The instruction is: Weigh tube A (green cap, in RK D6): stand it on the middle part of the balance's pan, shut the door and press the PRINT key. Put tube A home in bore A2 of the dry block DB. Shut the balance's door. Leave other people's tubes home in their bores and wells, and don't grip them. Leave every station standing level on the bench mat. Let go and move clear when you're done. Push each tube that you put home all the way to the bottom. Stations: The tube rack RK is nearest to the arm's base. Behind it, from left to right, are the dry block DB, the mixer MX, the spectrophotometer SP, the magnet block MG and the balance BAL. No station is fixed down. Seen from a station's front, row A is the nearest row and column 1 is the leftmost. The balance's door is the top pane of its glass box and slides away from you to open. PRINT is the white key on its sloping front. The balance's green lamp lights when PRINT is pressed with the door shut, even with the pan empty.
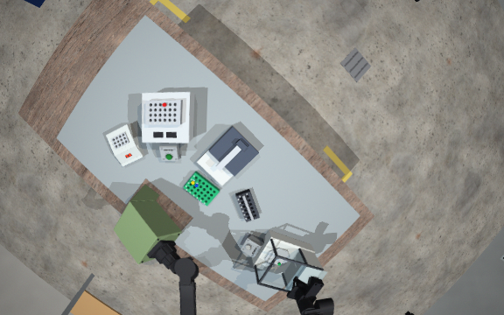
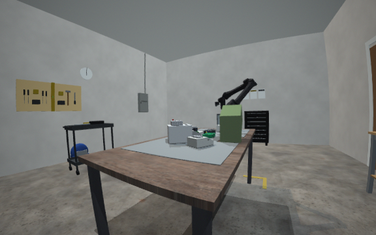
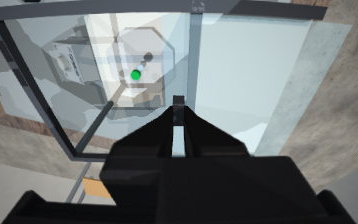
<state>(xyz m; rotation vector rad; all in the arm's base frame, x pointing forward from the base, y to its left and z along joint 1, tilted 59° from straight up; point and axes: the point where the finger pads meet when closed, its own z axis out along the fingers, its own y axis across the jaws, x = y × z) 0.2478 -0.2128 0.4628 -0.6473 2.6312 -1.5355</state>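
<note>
Now: the sliding door 30 mm to the right of my hand, 10 mm below it and 10 mm ahead of it. Also, from my hand: green-capped tube: 120 mm below, 60 mm to the left, 20 mm behind; white print key: 200 mm to the left, 150 mm below, 70 mm behind; balance pan: 150 mm below, 60 mm to the left, 20 mm behind.
</note>
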